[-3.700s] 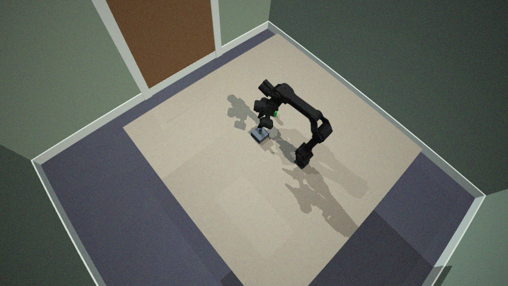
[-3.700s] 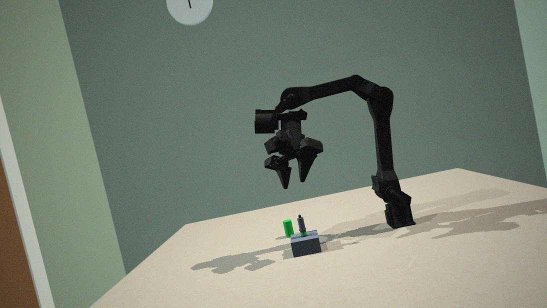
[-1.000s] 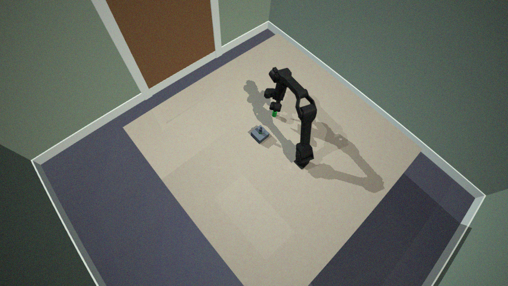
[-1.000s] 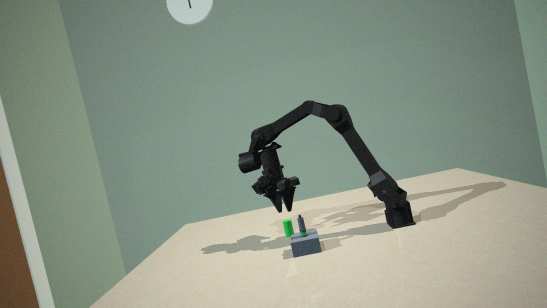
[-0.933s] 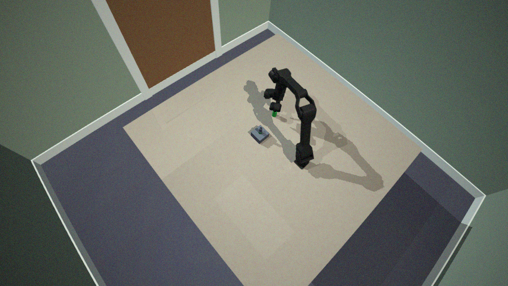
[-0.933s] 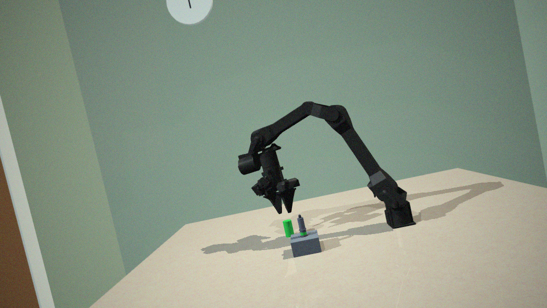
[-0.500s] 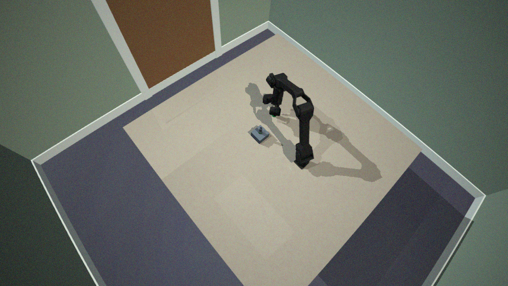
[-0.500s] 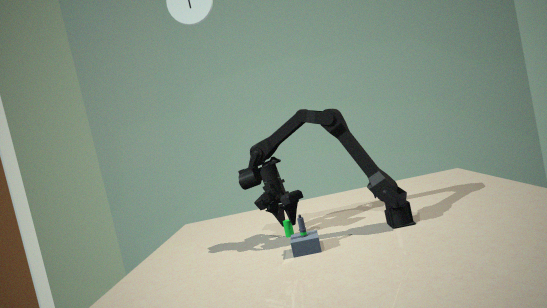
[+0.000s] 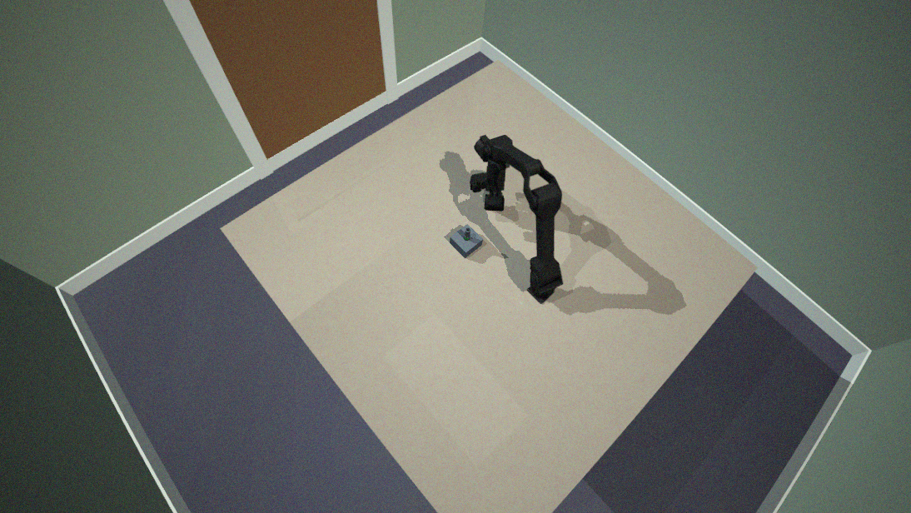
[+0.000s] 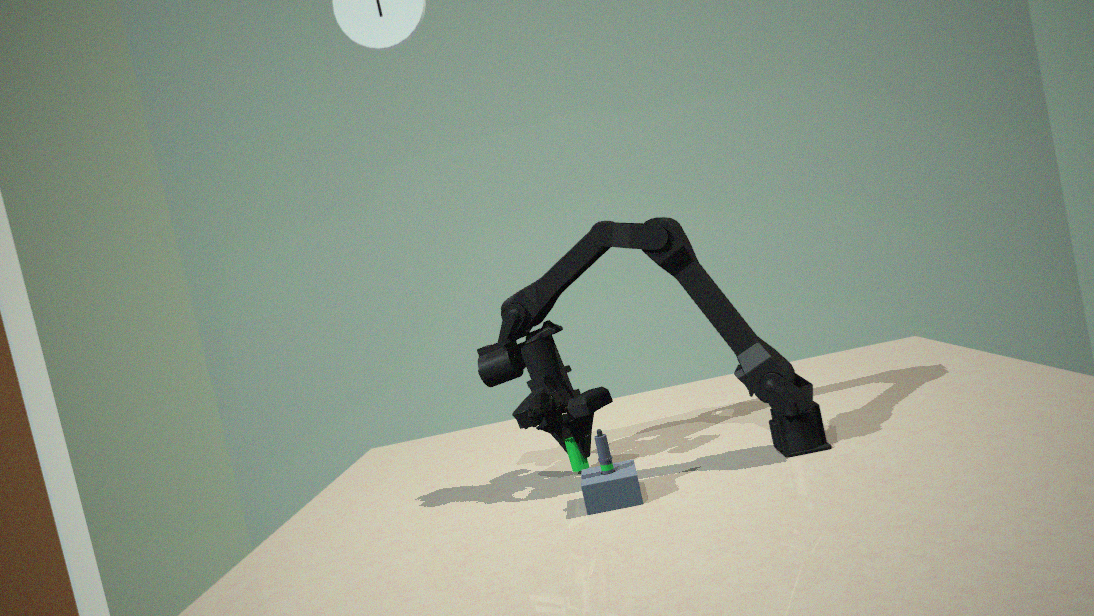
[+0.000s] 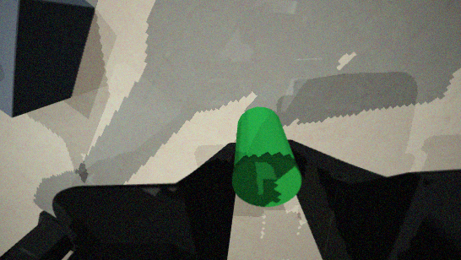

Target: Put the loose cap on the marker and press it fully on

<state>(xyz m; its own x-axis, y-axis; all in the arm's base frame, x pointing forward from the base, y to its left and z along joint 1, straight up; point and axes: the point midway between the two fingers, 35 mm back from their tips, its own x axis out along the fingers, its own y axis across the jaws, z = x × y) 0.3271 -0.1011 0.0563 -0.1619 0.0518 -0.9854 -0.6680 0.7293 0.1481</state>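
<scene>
Right now my gripper tip is 40 mm past the holder block and 170 mm to the right of it. Round my gripper tip: green cap 10 mm ahead, 10 mm above.
</scene>
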